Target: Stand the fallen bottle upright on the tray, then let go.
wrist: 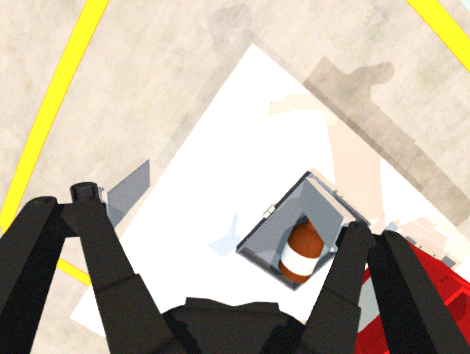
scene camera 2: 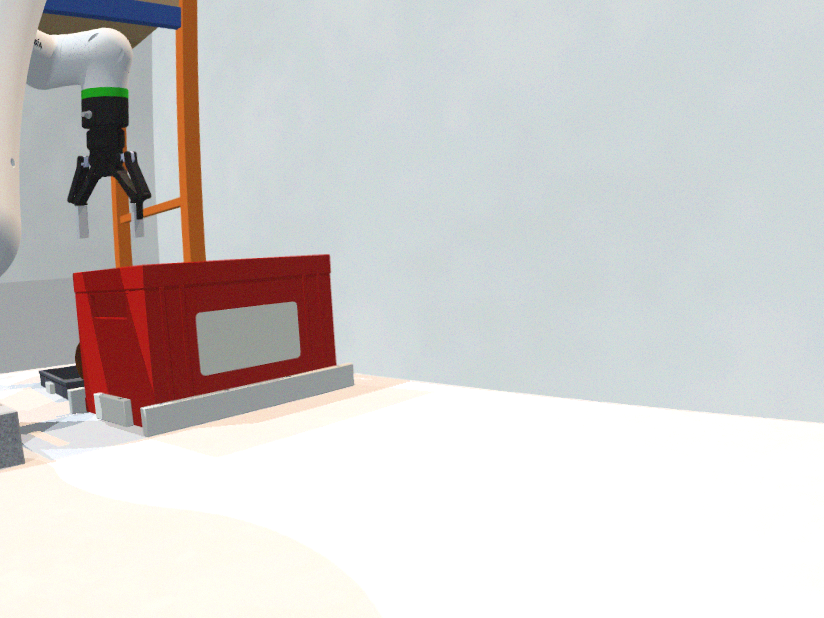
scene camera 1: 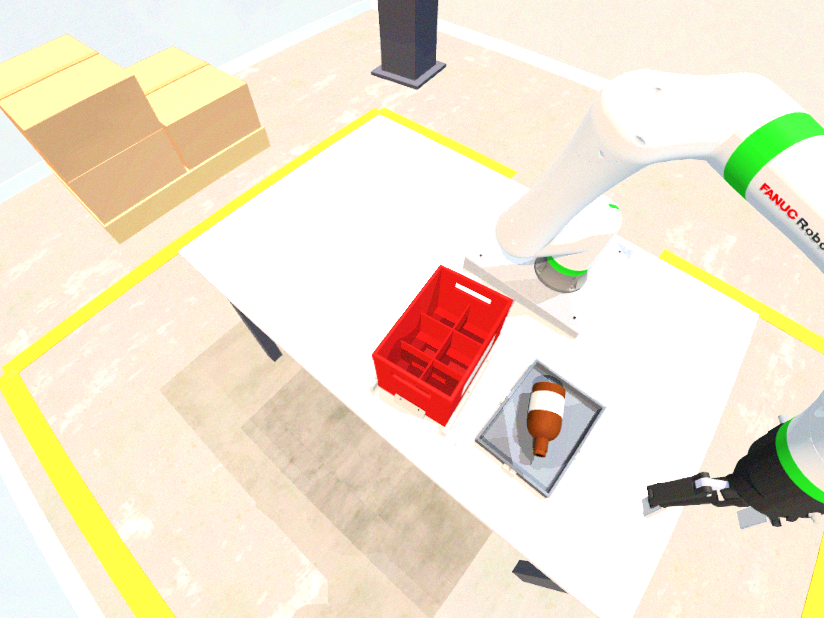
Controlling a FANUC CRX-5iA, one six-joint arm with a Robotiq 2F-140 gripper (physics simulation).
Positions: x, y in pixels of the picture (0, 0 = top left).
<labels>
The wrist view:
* my gripper: 228, 181
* brown bottle: 303, 248
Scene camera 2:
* my gripper: 109, 237
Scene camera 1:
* my gripper: 692, 514
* brown bottle: 545, 415
</labels>
